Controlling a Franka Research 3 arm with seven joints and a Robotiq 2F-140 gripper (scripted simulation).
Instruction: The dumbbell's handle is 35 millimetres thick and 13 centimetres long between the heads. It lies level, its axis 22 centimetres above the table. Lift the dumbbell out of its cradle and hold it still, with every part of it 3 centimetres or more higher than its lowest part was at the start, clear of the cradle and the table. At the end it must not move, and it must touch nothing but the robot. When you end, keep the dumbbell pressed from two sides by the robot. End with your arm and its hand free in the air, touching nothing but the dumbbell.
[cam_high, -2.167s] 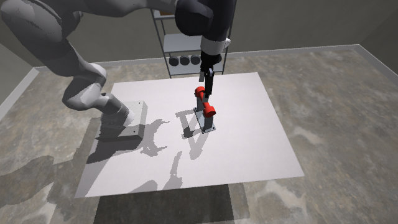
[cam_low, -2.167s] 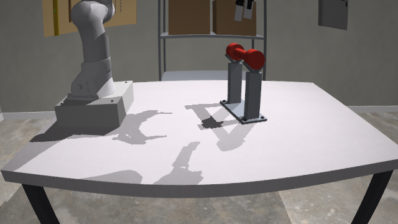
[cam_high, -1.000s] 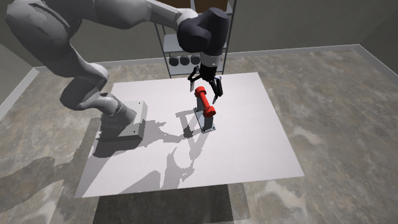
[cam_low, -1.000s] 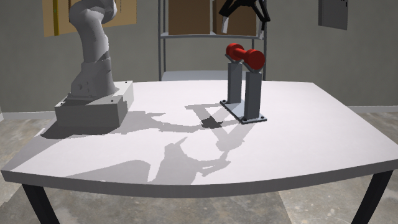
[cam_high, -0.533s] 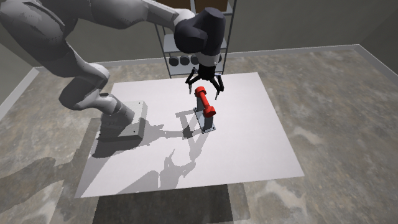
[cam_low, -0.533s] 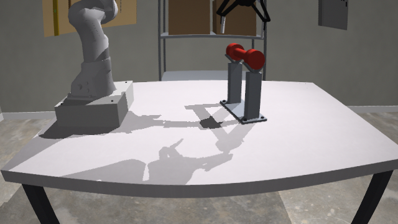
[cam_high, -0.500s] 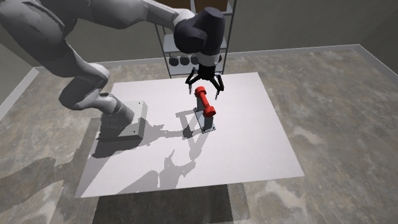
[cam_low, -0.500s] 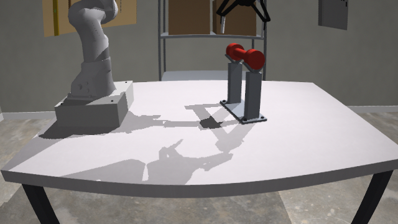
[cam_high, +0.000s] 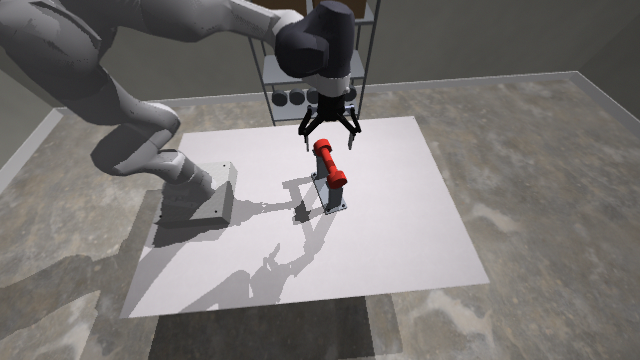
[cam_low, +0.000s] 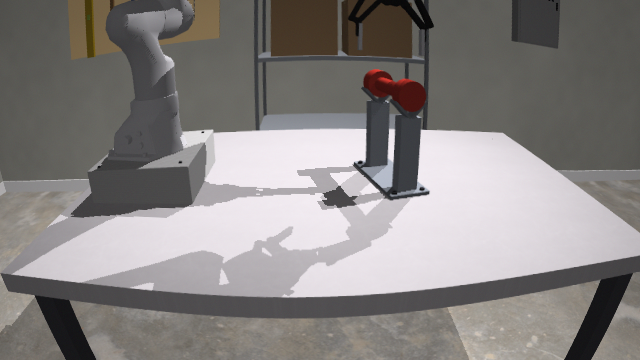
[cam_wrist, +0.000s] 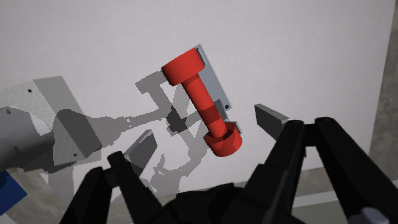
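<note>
The red dumbbell is 100 mm below my hand. Also, from my hand: grey cradle 220 mm below.
</note>
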